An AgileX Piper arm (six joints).
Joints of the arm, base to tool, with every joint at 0 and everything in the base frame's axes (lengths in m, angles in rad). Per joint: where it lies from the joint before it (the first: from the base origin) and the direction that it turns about. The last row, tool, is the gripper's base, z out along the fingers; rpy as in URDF.
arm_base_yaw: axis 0 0 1 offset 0 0 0.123
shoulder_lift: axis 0 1 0 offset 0 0 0
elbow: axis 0 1 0 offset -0.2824 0 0.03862
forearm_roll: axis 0.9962 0 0.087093 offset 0.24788 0 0.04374
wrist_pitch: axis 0 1 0 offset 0 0 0
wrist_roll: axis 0.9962 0 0.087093 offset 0.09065 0 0.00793
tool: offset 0 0 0 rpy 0 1.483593 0
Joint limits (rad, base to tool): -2.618..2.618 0..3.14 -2.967..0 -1.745..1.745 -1.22..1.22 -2.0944..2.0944
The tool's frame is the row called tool.
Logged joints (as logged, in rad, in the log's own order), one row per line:
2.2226 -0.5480 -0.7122 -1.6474 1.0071 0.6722
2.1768 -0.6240 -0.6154 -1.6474 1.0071 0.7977
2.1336 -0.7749 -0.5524 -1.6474 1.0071 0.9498
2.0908 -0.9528 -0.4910 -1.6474 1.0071 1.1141
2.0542 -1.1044 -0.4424 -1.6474 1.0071 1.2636
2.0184 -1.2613 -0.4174 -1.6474 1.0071 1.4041
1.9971 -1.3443 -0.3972 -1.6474 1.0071 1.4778
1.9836 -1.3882 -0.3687 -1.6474 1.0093 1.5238
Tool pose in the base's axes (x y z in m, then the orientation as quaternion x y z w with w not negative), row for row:
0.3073 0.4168 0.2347 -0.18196 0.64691 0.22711 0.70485
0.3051 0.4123 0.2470 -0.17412 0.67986 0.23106 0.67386
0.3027 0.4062 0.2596 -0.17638 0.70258 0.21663 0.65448
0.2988 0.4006 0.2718 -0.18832 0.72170 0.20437 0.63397
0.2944 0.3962 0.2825 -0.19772 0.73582 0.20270 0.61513
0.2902 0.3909 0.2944 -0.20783 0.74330 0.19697 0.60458
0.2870 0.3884 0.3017 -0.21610 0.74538 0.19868 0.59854
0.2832 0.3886 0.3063 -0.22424 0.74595 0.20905 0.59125
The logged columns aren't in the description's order. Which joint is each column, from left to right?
Columns, left to right: shoulder_lift, wrist_roll, wrist_pitch, elbow, arm_base_yaw, forearm_roll.
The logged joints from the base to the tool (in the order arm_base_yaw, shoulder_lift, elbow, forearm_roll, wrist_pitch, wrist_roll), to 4 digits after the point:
1.0071 2.2226 -1.6474 0.6722 -0.7122 -0.5480
1.0071 2.1768 -1.6474 0.7977 -0.6154 -0.6240
1.0071 2.1336 -1.6474 0.9498 -0.5524 -0.7749
1.0071 2.0908 -1.6474 1.1141 -0.4910 -0.9528
1.0071 2.0542 -1.6474 1.2636 -0.4424 -1.1044
1.0071 2.0184 -1.6474 1.4041 -0.4174 -1.2613
1.0071 1.9971 -1.6474 1.4778 -0.3972 -1.3443
1.0093 1.9836 -1.6474 1.5238 -0.3687 -1.3882

